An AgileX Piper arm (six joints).
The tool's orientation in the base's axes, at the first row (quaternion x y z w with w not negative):
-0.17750, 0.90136, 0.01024, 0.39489
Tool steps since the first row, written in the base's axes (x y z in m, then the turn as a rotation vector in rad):
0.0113, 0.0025, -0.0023, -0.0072, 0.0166, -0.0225
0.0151, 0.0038, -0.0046, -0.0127, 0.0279, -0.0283
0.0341, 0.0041, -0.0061, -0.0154, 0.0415, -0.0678
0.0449, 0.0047, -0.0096, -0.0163, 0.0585, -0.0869
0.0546, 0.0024, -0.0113, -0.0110, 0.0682, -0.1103
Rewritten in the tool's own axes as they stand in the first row. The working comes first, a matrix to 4 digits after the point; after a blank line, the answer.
The tool's axes in the first row as the columns of a matrix, in the base's axes (used below as rounded here):
-0.6251, -0.3281, 0.7082
-0.3119, 0.9368, 0.1586
-0.7155, -0.1217, -0.6879

-0.0062, -0.0011, 0.0100, 0.0154, 0.0207, 0.0130
-0.0073, -0.0008, 0.0145, 0.0195, 0.0337, 0.0149
-0.0182, -0.0066, 0.0290, 0.0452, 0.0522, 0.0423
-0.0227, -0.0092, 0.0391, 0.0541, 0.0707, 0.0575
-0.0268, -0.0143, 0.0468, 0.0645, 0.0809, 0.0789

